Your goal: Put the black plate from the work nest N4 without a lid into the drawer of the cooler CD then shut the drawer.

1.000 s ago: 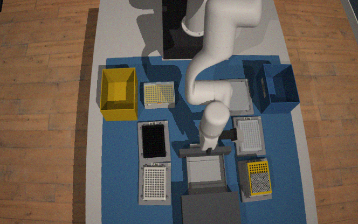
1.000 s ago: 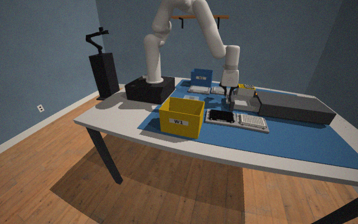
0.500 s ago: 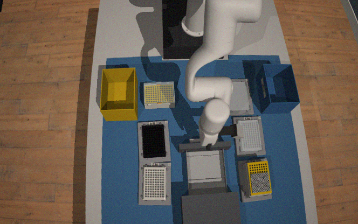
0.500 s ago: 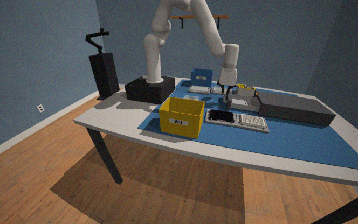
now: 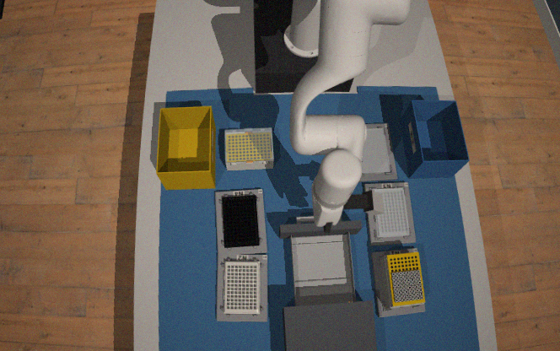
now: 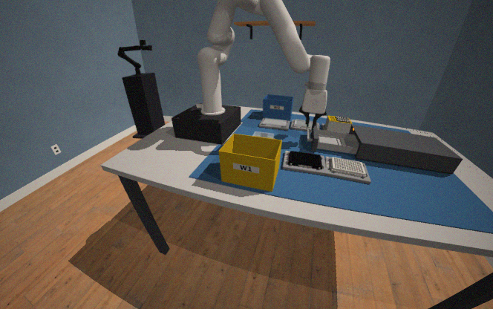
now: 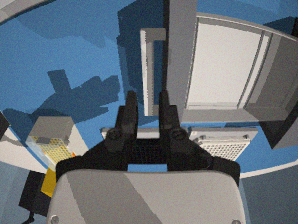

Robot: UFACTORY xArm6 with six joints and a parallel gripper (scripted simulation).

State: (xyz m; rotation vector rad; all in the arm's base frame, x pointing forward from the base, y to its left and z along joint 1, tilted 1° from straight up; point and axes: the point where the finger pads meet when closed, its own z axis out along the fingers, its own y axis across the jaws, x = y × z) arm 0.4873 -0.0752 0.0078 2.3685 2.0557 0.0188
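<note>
The black plate lies 40 mm behind my hand, 190 mm to the right of it and 80 mm below it. Round my hand: blue bin (150 mm behind, 350 mm to the left, 70 mm below); yellow bin W1 (240 mm behind, 290 mm to the right, 70 mm below); cooler drawer (140 mm ahead, 20 mm to the right, 80 mm below).
</note>
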